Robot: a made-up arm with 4 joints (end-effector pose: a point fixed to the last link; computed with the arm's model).
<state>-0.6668 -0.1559 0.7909 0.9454</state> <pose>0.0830 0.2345 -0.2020 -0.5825 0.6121 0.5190 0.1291</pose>
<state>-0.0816 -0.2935 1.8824 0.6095</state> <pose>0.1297 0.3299 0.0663 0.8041 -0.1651 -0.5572 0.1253</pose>
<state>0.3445 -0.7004 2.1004 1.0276</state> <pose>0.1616 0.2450 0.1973 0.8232 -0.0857 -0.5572 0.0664</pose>
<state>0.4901 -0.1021 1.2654 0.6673</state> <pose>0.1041 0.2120 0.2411 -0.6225 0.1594 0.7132 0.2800</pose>
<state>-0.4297 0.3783 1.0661 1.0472</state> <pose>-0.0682 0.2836 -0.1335 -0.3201 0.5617 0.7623 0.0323</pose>
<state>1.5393 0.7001 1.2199 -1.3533</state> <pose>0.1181 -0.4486 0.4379 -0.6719 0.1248 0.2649 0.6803</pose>
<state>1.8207 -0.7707 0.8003 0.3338</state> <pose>0.1817 -0.3896 0.2551 -0.1603 0.0446 0.4291 0.8878</pose>
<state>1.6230 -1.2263 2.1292 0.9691</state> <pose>0.2354 -0.2865 0.3743 -0.7522 -0.0543 0.3502 0.5555</pose>
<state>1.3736 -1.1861 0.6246 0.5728</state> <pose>0.2082 -0.2796 0.3753 -0.2440 0.0859 0.2972 0.9191</pose>
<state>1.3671 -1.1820 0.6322 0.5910</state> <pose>0.2106 -0.2735 0.3783 -0.2500 0.0789 0.3036 0.9160</pose>
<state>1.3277 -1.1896 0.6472 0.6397</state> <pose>0.2165 -0.2522 0.3904 -0.2733 0.0647 0.3118 0.9077</pose>
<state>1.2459 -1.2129 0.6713 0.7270</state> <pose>0.2264 -0.2092 0.4114 -0.3183 0.0426 0.3235 0.8901</pose>
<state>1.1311 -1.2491 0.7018 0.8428</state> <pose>0.2378 -0.1466 0.4337 -0.3789 0.0174 0.3403 0.8604</pose>
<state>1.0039 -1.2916 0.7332 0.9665</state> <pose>0.2480 -0.0742 0.4480 -0.4428 -0.0047 0.3610 0.8207</pose>
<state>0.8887 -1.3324 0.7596 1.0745</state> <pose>0.2553 -0.0075 0.4513 -0.4972 -0.0195 0.3809 0.7793</pose>
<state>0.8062 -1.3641 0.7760 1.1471</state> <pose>0.2595 0.0394 0.4481 -0.5338 -0.0265 0.3939 0.7478</pose>
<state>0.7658 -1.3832 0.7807 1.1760</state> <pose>0.2613 0.0602 0.4457 -0.5510 -0.0280 0.3966 0.7337</pose>
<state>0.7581 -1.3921 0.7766 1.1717</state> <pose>0.2615 0.0610 0.4465 -0.5540 -0.0264 0.3908 0.7346</pose>
